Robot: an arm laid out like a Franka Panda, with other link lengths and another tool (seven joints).
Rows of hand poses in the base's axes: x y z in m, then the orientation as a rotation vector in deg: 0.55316 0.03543 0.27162 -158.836 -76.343 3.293; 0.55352 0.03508 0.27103 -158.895 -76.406 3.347; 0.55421 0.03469 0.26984 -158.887 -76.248 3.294; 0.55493 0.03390 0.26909 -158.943 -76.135 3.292; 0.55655 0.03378 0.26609 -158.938 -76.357 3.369; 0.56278 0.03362 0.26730 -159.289 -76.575 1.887; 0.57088 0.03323 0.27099 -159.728 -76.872 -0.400; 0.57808 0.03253 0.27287 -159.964 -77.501 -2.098; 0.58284 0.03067 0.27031 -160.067 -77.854 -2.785; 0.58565 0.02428 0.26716 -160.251 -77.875 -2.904; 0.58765 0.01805 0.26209 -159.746 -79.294 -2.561; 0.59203 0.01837 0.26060 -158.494 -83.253 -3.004; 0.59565 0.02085 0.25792 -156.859 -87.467 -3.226; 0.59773 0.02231 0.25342 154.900 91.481 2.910; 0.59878 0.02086 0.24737 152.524 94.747 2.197
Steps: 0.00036 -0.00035 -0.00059 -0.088 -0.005 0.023; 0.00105 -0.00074 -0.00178 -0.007 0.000 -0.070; 0.00177 -0.00153 -0.00253 -0.010 0.000 -0.152; 0.00339 -0.00165 -0.00553 -0.111 0.001 -0.017; 0.00962 -0.00181 -0.00432 -0.043 -1.038 -0.012; 0.01772 -0.00220 -0.00063 0.136 -2.597 -0.001; 0.02492 -0.00290 0.00125 0.170 -3.804 0.272; 0.02968 -0.00476 -0.00131 0.136 -4.316 0.438; 0.03249 -0.01115 -0.00446 0.008 -4.459 0.399; 0.03449 -0.01738 -0.00953 -0.209 -4.352 1.370; 0.03887 -0.01706 -0.01102 -0.630 -4.957 3.999; 0.04249 -0.01458 -0.01370 -0.996 -5.386 6.870; 0.04457 -0.01312 -0.01820 -1.402 -5.455 9.725; 0.04562 -0.01457 -0.02425 -1.831 -5.251 12.312
